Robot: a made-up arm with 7 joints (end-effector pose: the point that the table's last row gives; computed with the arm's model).
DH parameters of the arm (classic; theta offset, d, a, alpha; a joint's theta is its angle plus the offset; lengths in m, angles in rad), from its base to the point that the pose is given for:
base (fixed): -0.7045 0 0.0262 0
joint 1: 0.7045 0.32 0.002 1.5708
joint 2: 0 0.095 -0.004 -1.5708
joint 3: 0 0.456 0.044 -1.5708
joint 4: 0 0.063 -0.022 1.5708
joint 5: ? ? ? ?
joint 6: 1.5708 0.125 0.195 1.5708
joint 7: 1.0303 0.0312 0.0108 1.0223
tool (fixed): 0.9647 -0.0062 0 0
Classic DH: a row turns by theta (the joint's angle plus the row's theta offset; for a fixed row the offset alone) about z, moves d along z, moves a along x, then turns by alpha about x.
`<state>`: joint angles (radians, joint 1 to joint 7).
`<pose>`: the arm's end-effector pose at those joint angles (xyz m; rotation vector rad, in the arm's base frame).
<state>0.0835 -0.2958 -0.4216 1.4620 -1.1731 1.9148 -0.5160</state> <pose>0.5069 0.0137 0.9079 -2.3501 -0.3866 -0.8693</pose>
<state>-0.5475 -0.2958 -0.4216 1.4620 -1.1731 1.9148 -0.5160</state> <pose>0.4312 -0.2794 0.9079 -2.5010 0.3842 -1.1394</pose>
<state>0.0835 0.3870 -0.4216 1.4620 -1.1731 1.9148 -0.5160</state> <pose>0.0287 -0.0263 1.0826 -1.9422 -0.6173 -1.6479</pose>
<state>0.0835 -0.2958 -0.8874 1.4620 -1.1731 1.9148 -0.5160</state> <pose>0.5249 -0.1278 0.9060 -2.6058 0.0860 -1.0854</pose>
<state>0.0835 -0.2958 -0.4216 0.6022 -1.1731 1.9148 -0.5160</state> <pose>0.2940 0.1005 1.0327 -2.0738 -0.9857 -1.7905</pose>
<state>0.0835 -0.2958 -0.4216 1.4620 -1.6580 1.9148 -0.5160</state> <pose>0.5151 0.0830 0.8132 -2.7695 -0.6582 -0.5959</pose>
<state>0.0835 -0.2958 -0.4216 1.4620 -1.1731 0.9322 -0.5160</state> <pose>0.6588 -0.0954 0.8637 -2.6387 0.8882 -0.8485</pose>
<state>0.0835 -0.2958 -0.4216 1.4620 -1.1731 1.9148 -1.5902</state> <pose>0.5064 0.0221 0.8988 2.5646 0.8961 0.5440</pose>
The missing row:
joint 5: 0 0.26 -0.005 1.5708
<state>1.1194 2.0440 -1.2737 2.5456 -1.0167 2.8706 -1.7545</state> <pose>0.0615 -0.5918 0.2112 -0.3247 -0.3992 -2.1330</pose>
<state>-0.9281 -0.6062 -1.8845 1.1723 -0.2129 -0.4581 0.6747</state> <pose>-0.2907 -0.4240 0.9195 -1.5792 -0.9984 1.1865</pose>
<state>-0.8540 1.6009 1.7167 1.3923 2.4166 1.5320 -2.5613</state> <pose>0.0267 0.3876 0.2399 -1.8672 -1.2634 -0.2570</pose>
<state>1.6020 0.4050 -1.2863 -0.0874 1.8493 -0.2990 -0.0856</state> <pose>0.1598 -0.1894 1.2248 -0.6950 -0.8090 1.1030</pose>
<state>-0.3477 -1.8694 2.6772 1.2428 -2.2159 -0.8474 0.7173</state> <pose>0.8175 -0.2760 0.3725 -0.8778 1.9897 0.0289</pose>
